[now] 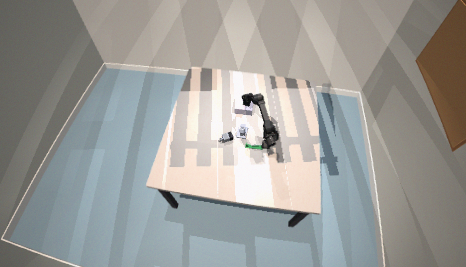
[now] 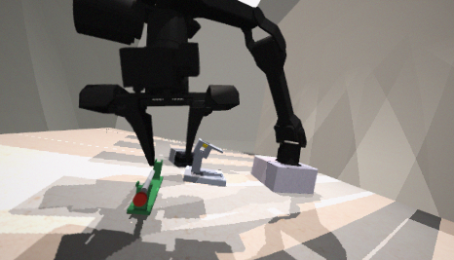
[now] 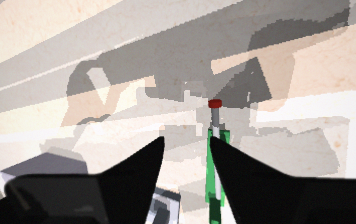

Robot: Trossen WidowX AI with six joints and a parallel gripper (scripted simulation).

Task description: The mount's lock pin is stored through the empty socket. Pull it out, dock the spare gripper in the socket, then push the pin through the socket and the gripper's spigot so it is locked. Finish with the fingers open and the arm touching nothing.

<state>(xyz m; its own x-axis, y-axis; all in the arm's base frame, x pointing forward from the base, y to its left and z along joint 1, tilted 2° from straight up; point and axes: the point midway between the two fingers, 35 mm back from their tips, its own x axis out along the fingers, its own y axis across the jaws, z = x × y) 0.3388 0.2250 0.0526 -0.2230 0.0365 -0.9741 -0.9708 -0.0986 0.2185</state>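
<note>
Now: the green rack 4 cm ahead of my gripper tip, 8 cm to the right of it and 6 cm below it. Also, from my gripper tip: spare gripper: 2 cm ahead, 32 cm to the right, 6 cm below; then mount: 6 cm behind, 20 cm to the right, 3 cm below.
</note>
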